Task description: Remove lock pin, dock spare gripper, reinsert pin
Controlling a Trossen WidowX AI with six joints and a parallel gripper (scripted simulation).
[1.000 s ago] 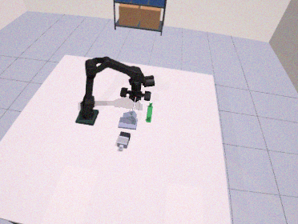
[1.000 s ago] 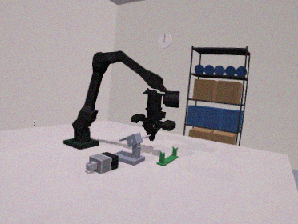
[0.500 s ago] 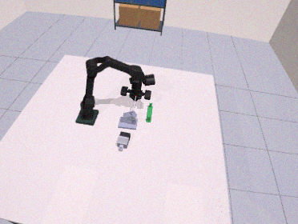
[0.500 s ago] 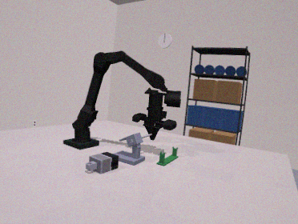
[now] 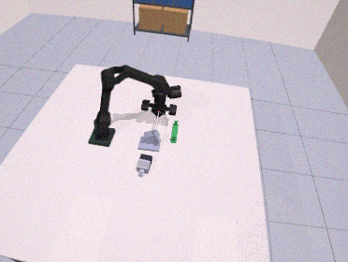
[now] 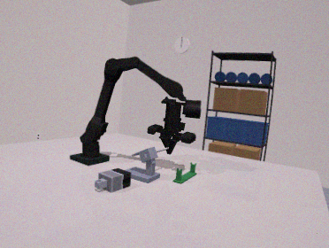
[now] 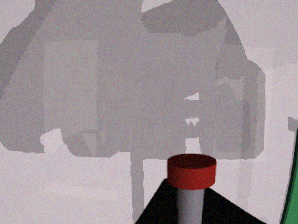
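Now: the green cradle 10 cm ahead of my gripper tip, 7 cm to the right of it and 4 cm below it. The rest, counted from my gripper tip: grey mount (16 cm to the right, 3 cm behind, 1 cm below); spare gripper (31 cm to the right, 6 cm behind, 4 cm below).
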